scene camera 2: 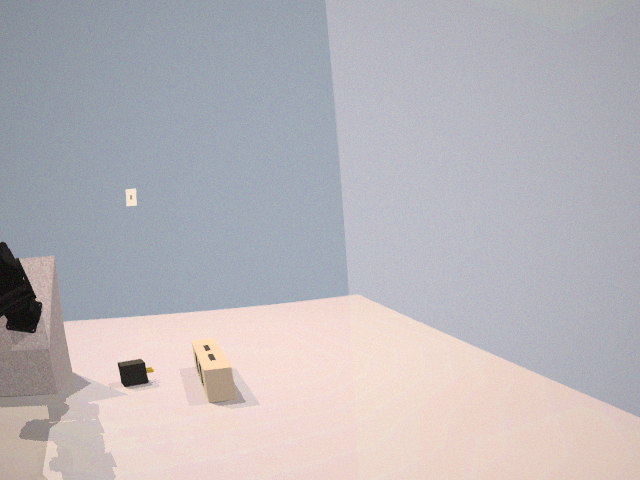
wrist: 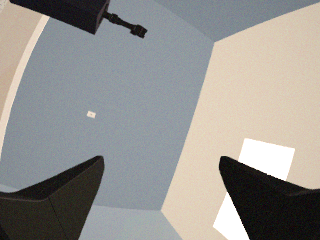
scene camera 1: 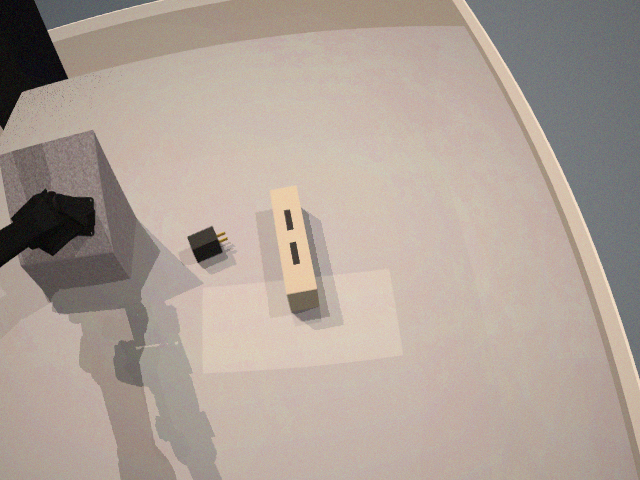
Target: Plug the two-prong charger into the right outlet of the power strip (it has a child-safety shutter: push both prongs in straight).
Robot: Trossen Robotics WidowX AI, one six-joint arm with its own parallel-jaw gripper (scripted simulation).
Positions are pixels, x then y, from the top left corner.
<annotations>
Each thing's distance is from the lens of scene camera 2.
black two-prong charger (scene camera 2: 134, 372): 0.91 m
</annotations>
